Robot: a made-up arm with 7 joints. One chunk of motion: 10 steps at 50 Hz.
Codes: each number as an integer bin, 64 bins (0 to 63) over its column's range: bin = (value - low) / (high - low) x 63, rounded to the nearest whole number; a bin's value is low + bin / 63 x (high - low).
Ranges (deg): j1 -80.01..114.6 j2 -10..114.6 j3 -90.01..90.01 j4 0..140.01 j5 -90.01..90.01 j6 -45.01..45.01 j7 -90.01..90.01
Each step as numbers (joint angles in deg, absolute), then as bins.
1 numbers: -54.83 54.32 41.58 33.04 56.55 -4.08 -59.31
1 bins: 8 33 46 15 51 29 11
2 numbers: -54.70 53.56 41.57 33.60 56.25 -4.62 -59.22
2 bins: 8 32 46 15 51 28 11
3 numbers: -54.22 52.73 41.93 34.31 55.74 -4.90 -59.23
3 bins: 8 32 46 15 51 28 11
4 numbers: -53.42 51.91 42.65 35.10 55.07 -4.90 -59.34
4 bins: 9 31 46 16 51 28 11
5 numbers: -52.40 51.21 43.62 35.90 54.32 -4.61 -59.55
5 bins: 9 31 47 16 51 28 11
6 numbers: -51.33 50.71 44.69 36.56 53.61 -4.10 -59.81
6 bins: 9 31 47 16 50 29 11
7 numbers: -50.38 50.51 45.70 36.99 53.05 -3.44 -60.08
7 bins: 10 31 47 17 50 29 10
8 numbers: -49.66 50.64 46.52 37.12 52.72 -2.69 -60.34
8 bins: 10 31 48 17 50 30 10
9 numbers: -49.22 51.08 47.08 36.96 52.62 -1.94 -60.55
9 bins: 10 31 48 17 50 30 10
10 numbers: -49.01 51.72 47.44 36.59 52.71 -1.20 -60.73
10 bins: 10 31 48 16 50 31 10
